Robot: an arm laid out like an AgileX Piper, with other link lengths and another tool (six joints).
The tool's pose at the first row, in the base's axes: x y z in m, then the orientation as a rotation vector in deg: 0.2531, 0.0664, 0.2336, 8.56, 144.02, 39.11
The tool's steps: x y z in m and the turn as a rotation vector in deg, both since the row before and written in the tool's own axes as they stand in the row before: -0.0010, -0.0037, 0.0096, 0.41, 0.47, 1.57; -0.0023, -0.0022, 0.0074, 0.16, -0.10, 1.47; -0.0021, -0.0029, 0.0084, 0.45, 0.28, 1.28; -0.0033, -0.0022, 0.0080, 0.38, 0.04, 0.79; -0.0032, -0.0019, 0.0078, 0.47, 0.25, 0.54
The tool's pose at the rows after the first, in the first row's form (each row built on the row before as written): 0.2590, 0.0672, 0.2252, 10.56, 144.75, 39.34; 0.2648, 0.0679, 0.2196, 12.52, 144.81, 39.69; 0.2708, 0.0685, 0.2128, 14.23, 145.32, 39.70; 0.2776, 0.0691, 0.2070, 15.36, 145.54, 39.54; 0.2842, 0.0698, 0.2015, 16.15, 145.99, 39.23
